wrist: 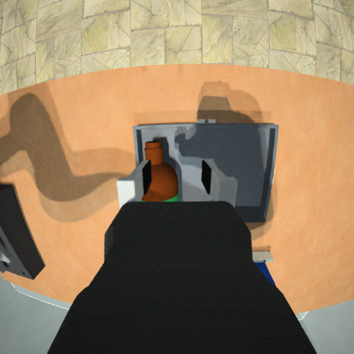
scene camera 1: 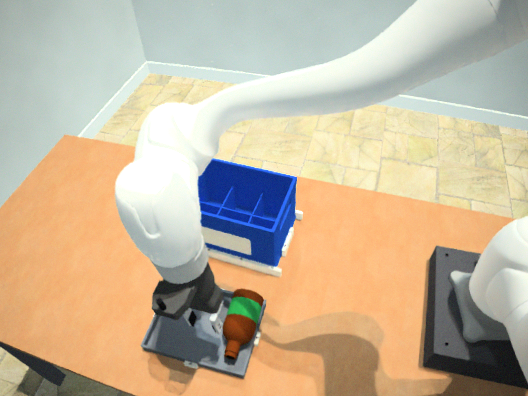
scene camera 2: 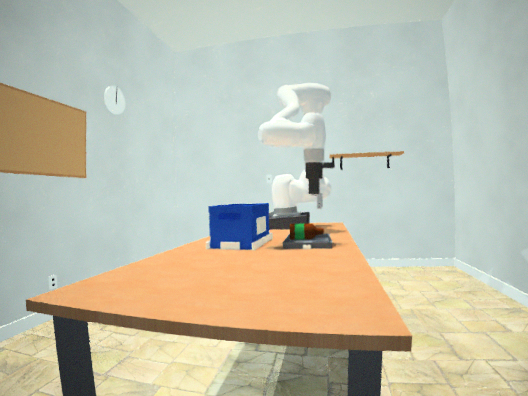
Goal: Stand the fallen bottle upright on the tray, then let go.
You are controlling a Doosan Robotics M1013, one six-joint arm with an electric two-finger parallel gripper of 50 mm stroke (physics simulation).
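Frame: origin at the arm's base, x left, y ahead, z down, level; millimetres.
Where they show: gripper, fingertip midpoint: (scene camera 1: 206, 325) (scene camera 2: 319, 208); arm's base, origin of the base link: (scene camera 1: 493, 306) (scene camera 2: 285, 215).
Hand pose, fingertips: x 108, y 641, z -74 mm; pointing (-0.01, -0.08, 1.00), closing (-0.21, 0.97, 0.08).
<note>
Each offset is from my fingertips to the top centre of the thing.
The brown bottle @[dx -51, dy -54, dz +72 mm] (scene camera 1: 241, 327) (scene camera 2: 311, 231) (wrist: 161, 181) with a green label lies on its side in the grey tray @[dx -59, dy +33, dz +125 mm] (scene camera 1: 167, 341) (scene camera 2: 307, 243) (wrist: 252, 172), along the tray's right side in scene camera 1. Its neck points to the table's near long edge there. My gripper (scene camera 1: 204, 320) (scene camera 2: 320, 201) (wrist: 176, 170) is open and empty, above the tray and higher than the bottle. In the wrist view the left fingertip overlaps the bottle's shoulder, and the gripper body hides the bottle's base end.
A blue divided crate @[dx -349, dy -13, dz -24 mm] (scene camera 1: 265, 245) (scene camera 2: 232, 232) (wrist: 265, 271) stands on pale strips close behind the tray in scene camera 1. The dark robot base plate (scene camera 1: 435, 300) (wrist: 22, 235) is on the table to the right. The table edge lies beyond the tray in the wrist view.
</note>
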